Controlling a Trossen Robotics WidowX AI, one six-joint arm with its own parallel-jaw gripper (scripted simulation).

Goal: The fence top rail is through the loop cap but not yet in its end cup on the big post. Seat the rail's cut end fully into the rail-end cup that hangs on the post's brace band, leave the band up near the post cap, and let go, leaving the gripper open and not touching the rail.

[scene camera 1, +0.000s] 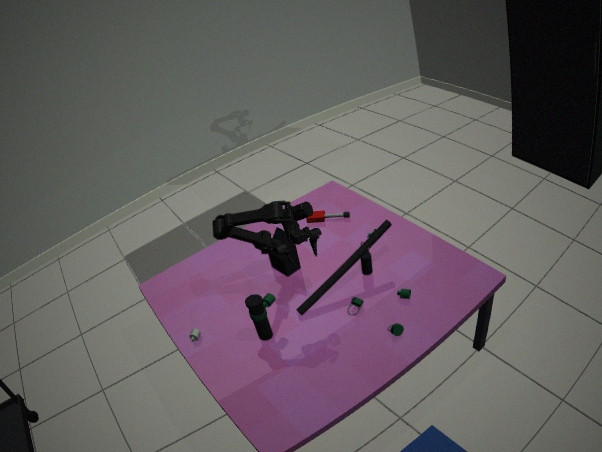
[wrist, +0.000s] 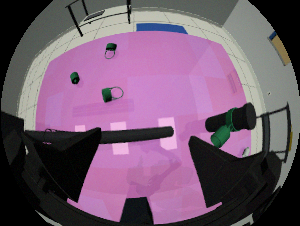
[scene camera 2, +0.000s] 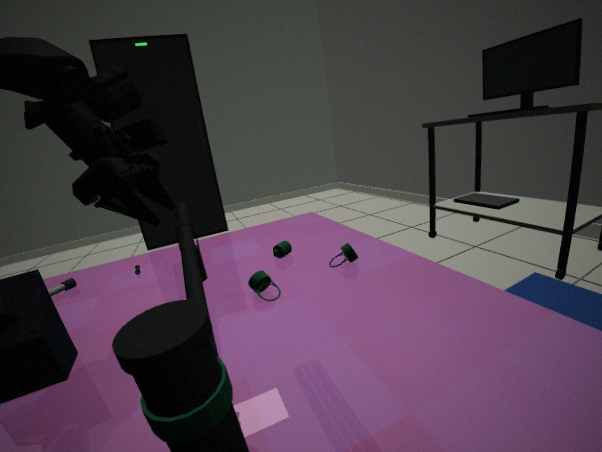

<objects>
My gripper shows in scene camera 1 (305, 261), in the wrist view and in scene camera 2. A dark top rail shows in scene camera 1 (321, 291), in the wrist view and in scene camera 2. One and the same spot on the dark top rail: (wrist: 109, 137) is (scene camera 2: 191, 279). One and the same spot on my gripper: (scene camera 2: 122, 195) is (wrist: 218, 183).
</objects>
